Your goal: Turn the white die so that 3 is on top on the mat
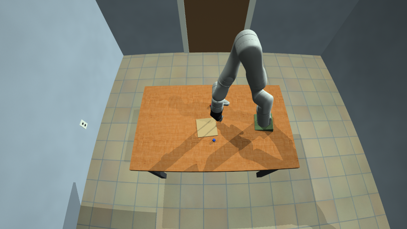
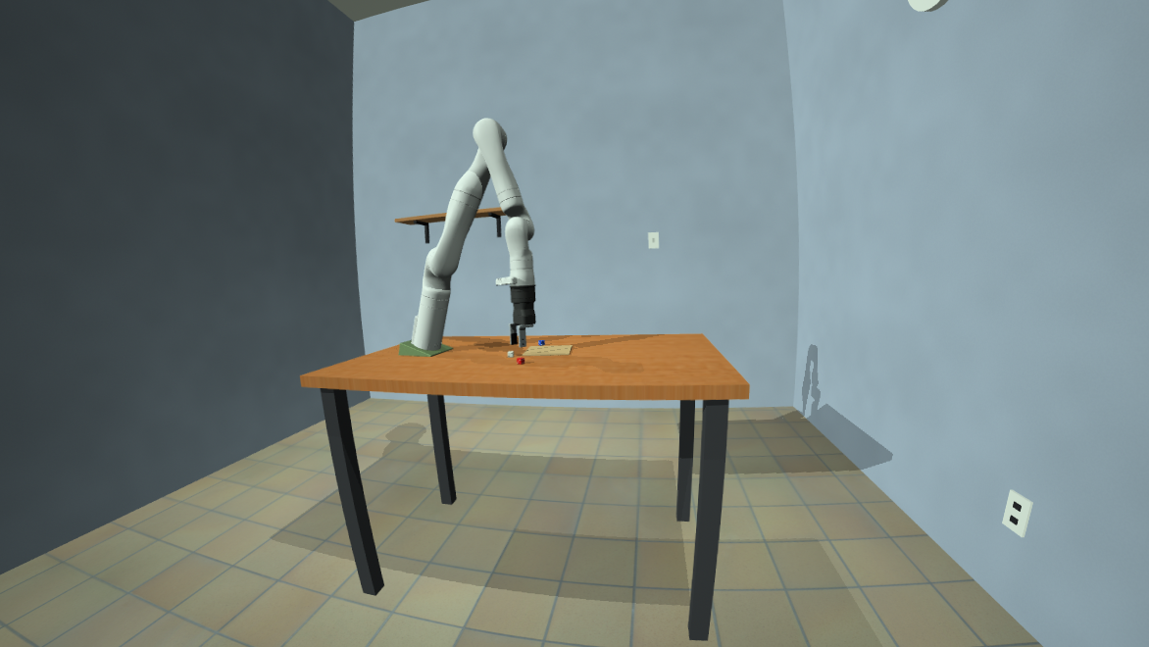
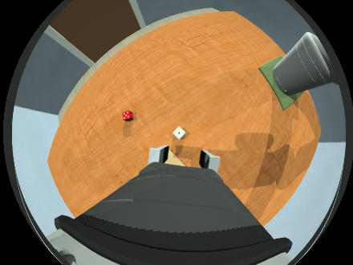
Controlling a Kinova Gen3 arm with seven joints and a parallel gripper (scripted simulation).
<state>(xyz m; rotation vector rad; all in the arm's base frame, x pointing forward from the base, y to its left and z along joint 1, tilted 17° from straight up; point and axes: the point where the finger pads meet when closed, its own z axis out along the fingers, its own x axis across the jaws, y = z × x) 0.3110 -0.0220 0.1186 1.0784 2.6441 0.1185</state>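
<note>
Now: hand 1 cm past the white die, 3 cm to the left of it and 4 cm above it. From my hand the other things lie so: blue die: 3 cm ahead, 16 cm to the left, 4 cm below; red die: 5 cm ahead, 12 cm to the right, 4 cm below; tan mat: 8 cm ahead, 6 cm to the left, 4 cm below.
</note>
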